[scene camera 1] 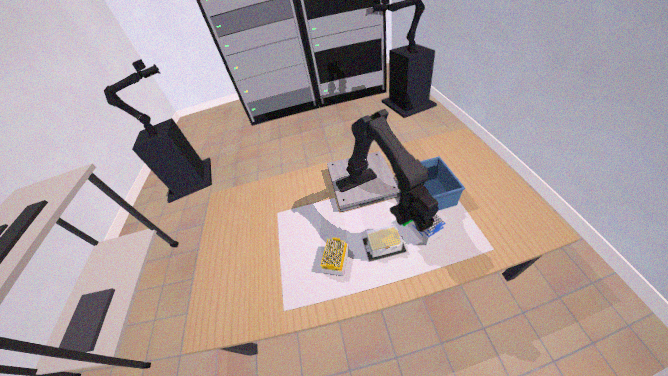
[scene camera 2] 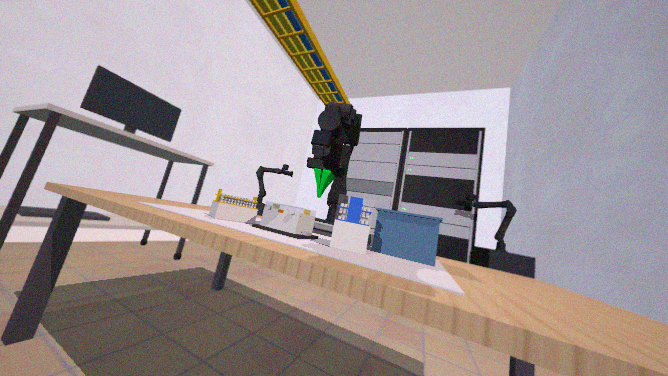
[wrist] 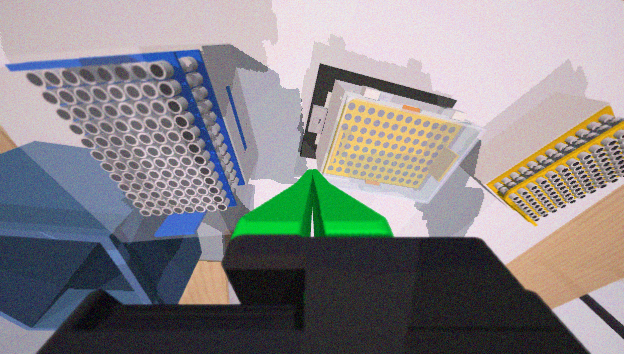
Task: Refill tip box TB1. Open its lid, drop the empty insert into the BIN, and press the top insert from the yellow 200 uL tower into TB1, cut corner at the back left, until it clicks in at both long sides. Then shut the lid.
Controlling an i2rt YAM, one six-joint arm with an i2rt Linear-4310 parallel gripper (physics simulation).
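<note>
Tip box TB1 (scene camera 1: 385,241) (scene camera 2: 288,219) (wrist: 395,145) is a whitish box in a black holder. Its clear lid lies down over a yellow insert with empty holes. The yellow 200 uL tower (scene camera 1: 334,254) (scene camera 2: 234,201) (wrist: 575,182) stands to its left in scene camera 1, filled with tips. The blue BIN (scene camera 1: 450,196) (scene camera 2: 407,237) (wrist: 45,200) stands behind and to the right; its inside shows partly. My gripper (scene camera 1: 407,223) (scene camera 2: 320,194) (wrist: 312,177) is shut, its green fingertips together with nothing between them. It hangs above and apart from TB1, beside it in the wrist view.
A blue tower (scene camera 1: 435,228) (scene camera 2: 352,225) (wrist: 145,130) full of tips stands between TB1 and the BIN, partly hidden by the arm in scene camera 1. A white mat (scene camera 1: 300,287) lies under the boxes on the wooden table (scene camera 1: 235,260). The arm's grey base plate (scene camera 1: 345,201) is behind.
</note>
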